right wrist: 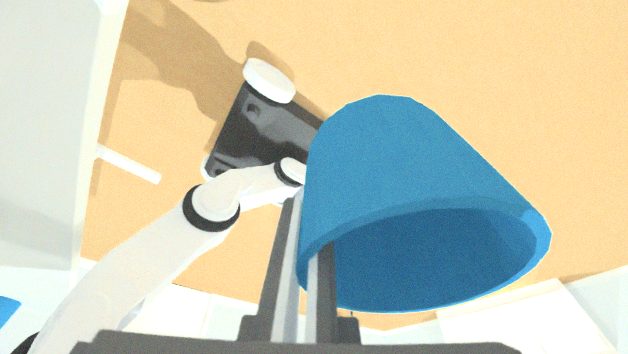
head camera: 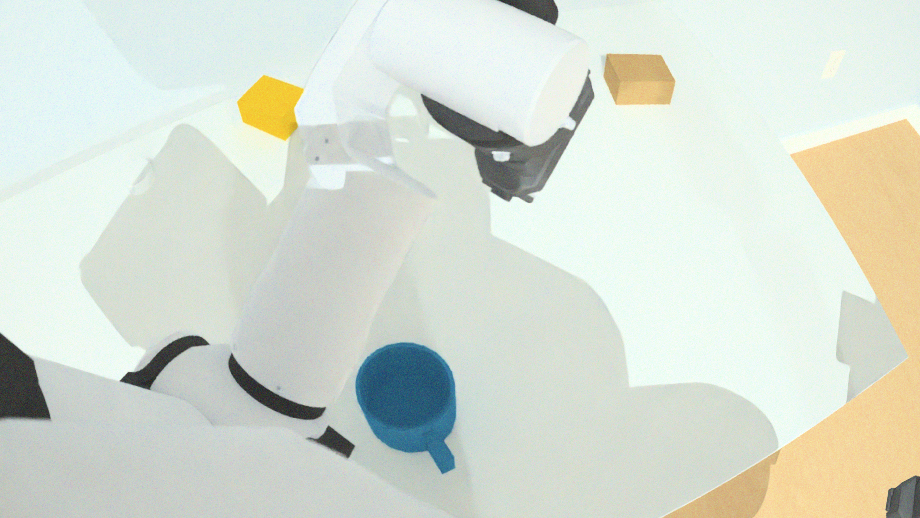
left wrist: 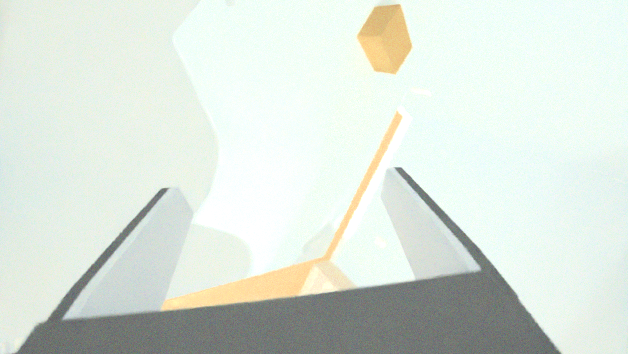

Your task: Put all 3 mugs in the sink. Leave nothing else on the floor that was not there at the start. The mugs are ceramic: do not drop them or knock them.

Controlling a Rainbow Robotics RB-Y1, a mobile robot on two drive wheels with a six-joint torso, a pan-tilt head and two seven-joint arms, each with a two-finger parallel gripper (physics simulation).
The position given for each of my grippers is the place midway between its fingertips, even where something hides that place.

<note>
I see my left gripper [head camera: 554,141], my right gripper [right wrist: 308,208], a tan block [head camera: 633,79] and a white table [head camera: 676,304].
The tan block also shows in the left wrist view [left wrist: 385,39]. My left gripper is seen too in the left wrist view [left wrist: 287,191]. The white table also shows in the right wrist view [right wrist: 63,63] and in the left wrist view [left wrist: 268,124]. The right wrist view does not show the tan block: it is out of frame.
</note>
